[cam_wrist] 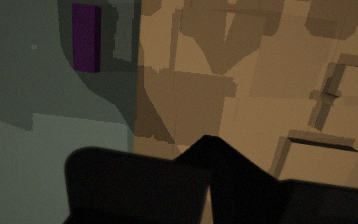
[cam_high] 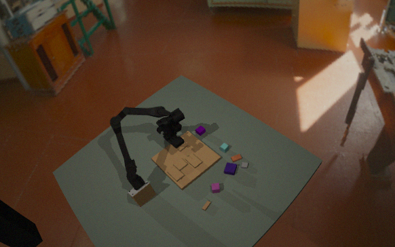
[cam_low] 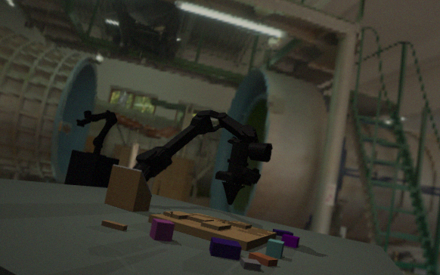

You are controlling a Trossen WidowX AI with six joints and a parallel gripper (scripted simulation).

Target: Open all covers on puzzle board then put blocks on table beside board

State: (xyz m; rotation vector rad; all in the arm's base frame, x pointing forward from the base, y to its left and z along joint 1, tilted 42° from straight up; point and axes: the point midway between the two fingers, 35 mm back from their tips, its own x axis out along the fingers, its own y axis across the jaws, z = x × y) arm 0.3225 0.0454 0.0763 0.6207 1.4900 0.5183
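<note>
My gripper tip is 210 mm short of the violet block and 70 mm above it. Also, from my gripper tip: teal block: 200 mm ahead, 210 mm to the right, 60 mm below; magenta block: 30 mm behind, 360 mm to the right, 60 mm below; orange block: 200 mm ahead, 310 mm to the right, 80 mm below.
</note>
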